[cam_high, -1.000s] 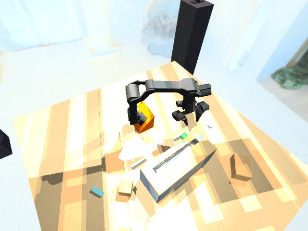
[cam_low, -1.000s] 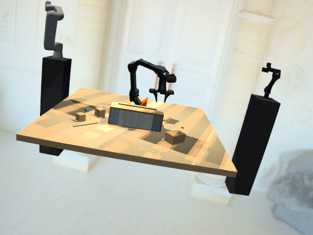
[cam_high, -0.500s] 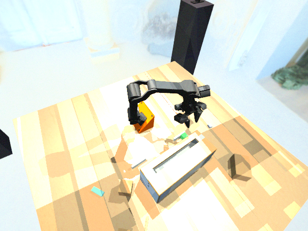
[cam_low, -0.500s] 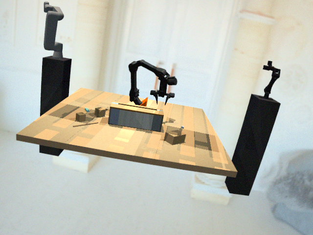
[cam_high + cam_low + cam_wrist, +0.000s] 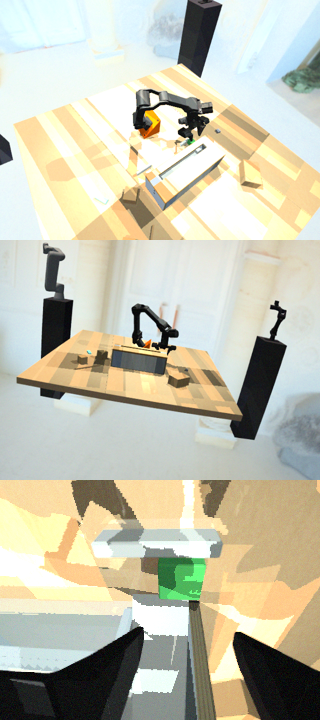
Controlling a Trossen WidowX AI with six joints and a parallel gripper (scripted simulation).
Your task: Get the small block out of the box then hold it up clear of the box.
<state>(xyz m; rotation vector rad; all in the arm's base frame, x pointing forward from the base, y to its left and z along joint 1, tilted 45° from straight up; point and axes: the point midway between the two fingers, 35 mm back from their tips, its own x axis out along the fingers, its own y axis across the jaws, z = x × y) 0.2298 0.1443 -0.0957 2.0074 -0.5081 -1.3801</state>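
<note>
Right now my gripper tip is 5 cm above the small green block, 1 cm to the left of it and 1 cm past it. From my gripper tip the other things lie so: cyan piece: 56 cm to the right, 6 cm below; then box: 17 cm to the right, 8 cm ahead; then small grey bit: 20 cm to the left, 6 cm below, 1 cm ahead.
</note>
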